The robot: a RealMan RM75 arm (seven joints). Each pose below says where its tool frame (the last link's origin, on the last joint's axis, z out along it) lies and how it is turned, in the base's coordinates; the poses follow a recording.
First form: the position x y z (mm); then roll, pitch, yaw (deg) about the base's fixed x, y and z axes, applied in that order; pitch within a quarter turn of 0, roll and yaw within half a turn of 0.
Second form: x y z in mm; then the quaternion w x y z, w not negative. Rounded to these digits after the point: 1 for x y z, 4 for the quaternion.
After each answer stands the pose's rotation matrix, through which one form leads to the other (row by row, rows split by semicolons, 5 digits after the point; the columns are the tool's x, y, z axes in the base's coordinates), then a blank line. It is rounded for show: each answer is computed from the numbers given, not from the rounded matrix.
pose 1, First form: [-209.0, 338.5, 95.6, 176.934, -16.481, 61.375]
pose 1, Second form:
[-209.0, 338.5, 95.6, 0.0504, -0.8527, -0.5016, -0.1367]
0.45939 0.86925 0.18267; 0.84171 -0.49171 0.22304; 0.28370 0.05129 -0.95754

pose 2, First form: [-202.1, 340.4, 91.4, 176.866, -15.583, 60.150]
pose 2, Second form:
[-202.1, 340.4, 91.4, 0.0445, -0.8589, -0.4931, -0.1309]
0.47944 0.85872 0.18093; 0.83545 -0.50972 0.20543; 0.26863 0.05266 -0.96180

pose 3, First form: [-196.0, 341.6, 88.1, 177.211, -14.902, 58.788]
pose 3, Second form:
[-196.0, 341.6, 88.1, 0.0426, -0.8652, -0.4838, -0.1248]
0.50078 0.84776 0.17472; 0.82649 -0.52829 0.19447; 0.25717 0.04702 -0.96522

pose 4, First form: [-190.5, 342.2, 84.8, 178.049, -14.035, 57.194]
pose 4, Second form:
[-190.5, 342.2, 84.8, 0.0436, -0.8723, -0.4732, -0.1153]
0.52562 0.83555 0.15993; 0.81542 -0.54842 0.18527; 0.24251 0.03303 -0.96959

